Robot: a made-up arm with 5 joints. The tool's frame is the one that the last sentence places.
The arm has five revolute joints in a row. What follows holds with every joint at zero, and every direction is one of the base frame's. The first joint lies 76 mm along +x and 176 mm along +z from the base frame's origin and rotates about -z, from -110 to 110 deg. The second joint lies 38 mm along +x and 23 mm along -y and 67 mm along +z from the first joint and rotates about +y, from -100 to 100 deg. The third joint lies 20 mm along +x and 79 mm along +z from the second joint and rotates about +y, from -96.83 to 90.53 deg. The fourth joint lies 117 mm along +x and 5 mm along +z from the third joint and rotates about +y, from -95 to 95 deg. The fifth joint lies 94 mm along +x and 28 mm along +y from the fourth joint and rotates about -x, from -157.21 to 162.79 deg. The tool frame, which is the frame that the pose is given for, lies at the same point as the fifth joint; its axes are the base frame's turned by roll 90, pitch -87.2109 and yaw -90 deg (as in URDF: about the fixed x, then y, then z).
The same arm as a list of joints. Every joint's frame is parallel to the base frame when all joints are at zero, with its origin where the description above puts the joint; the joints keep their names.
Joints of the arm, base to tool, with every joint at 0 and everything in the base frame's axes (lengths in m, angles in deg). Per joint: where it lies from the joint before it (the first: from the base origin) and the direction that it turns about. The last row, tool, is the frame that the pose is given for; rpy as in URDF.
joint 1: axis 0 0 -1 offset 0.076 0 0.176
joint 2: axis 0 1 0 offset 0.038 -0.023 0.067
joint 3: axis 0 1 0 offset 0.02 0 0.079
joint 4: axis 0 1 0 offset 0.117 0 0.005
joint 5: axis -1 0 0 offset 0.094 0.028 0
tool: offset 0 0 0 rpy 90 -87.21 -90
Joint limits (deg, base to tool): -110..110 -100..100 -96.83..90.53 -95..95 -157.21..162.79

